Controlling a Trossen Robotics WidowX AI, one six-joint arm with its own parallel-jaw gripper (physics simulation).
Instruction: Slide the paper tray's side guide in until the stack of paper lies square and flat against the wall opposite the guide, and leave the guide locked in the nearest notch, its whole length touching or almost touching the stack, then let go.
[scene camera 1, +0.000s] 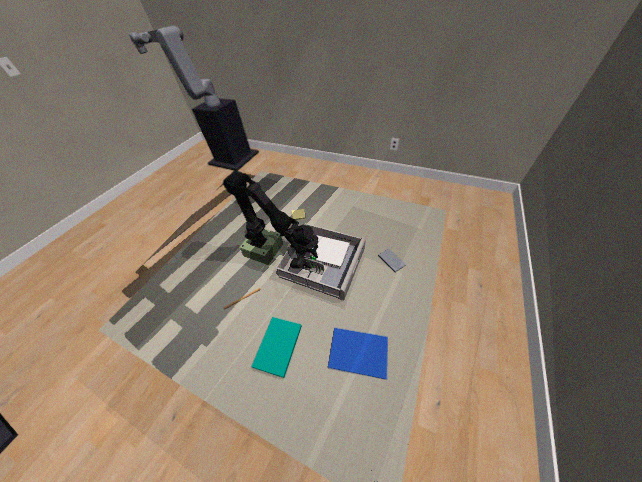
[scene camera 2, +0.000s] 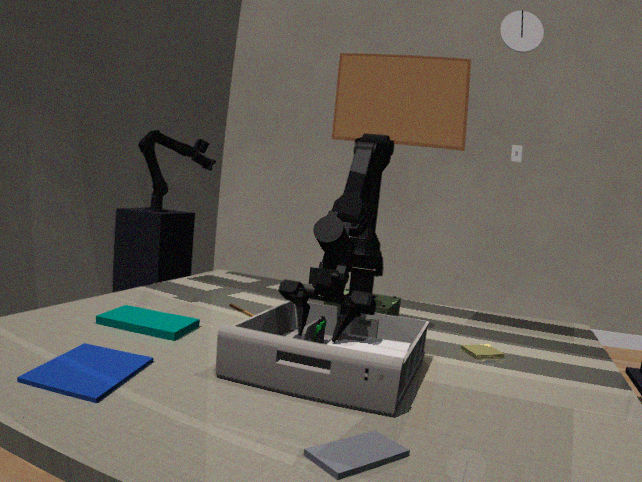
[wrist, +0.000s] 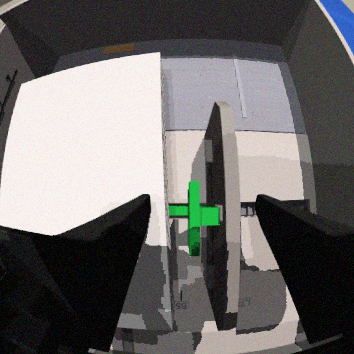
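Pixels of known places: gripper, between the fingertips: (scene camera 1: 314, 263) (scene camera 2: 316, 338) (wrist: 203, 201); arm's base, origin of its link: (scene camera 1: 258, 241).
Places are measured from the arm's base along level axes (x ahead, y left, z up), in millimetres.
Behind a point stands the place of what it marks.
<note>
The grey paper tray (scene camera 1: 354, 267) {x 500, y 30, z 2 mm} (scene camera 2: 248, 357) {x 501, y -43, z -26 mm} (wrist: 150, 20) {x 481, y 50, z -35 mm} holds a white paper stack (scene camera 1: 332, 250) {x 359, y 109, z -34 mm} (scene camera 2: 386, 346) {x 261, y 132, z -34 mm} (wrist: 90, 130) {x 358, y 85, z -34 mm} on the left in the wrist view. The stack looks flat; its contact with the left wall is unclear. The upright side guide (wrist: 232, 200) {x 309, y -4, z 2 mm} stands right of the stack, with a gap between them. Its green latch (scene camera 2: 320, 329) {x 317, y 13, z -8 mm} (wrist: 194, 215) {x 303, y 12, z 4 mm} is on the side facing the stack. My gripper (scene camera 2: 318, 337) {x 309, y 4, z -30 mm} (wrist: 203, 201) {x 309, y 4, z -30 mm} is open, pointing down into the tray. Its fingers straddle the guide and latch, one over the stack's edge, the other beyond the guide, touching neither side of the guide.
A blue panel (scene camera 1: 358, 352) {x 628, y -282, z -69 mm} (scene camera 2: 85, 370) {x 644, y -273, z -69 mm}, a teal slab (scene camera 1: 277, 346) {x 335, y -388, z -59 mm} (scene camera 2: 147, 321) {x 356, y -364, z -59 mm}, a grey slab (scene camera 1: 391, 260) {x 639, y 180, z -67 mm} (scene camera 2: 357, 452) {x 647, y 189, z -67 mm}, a yellow pad (scene camera 1: 298, 213) {x 48, y 320, z -67 mm} (scene camera 2: 483, 351) {x 66, y 319, z -67 mm} and a thin brown stick (scene camera 1: 242, 298) {x 71, y -270, z -72 mm} lie around the tray. Another arm stands on a dark pedestal (scene camera 1: 225, 132) (scene camera 2: 152, 249).
</note>
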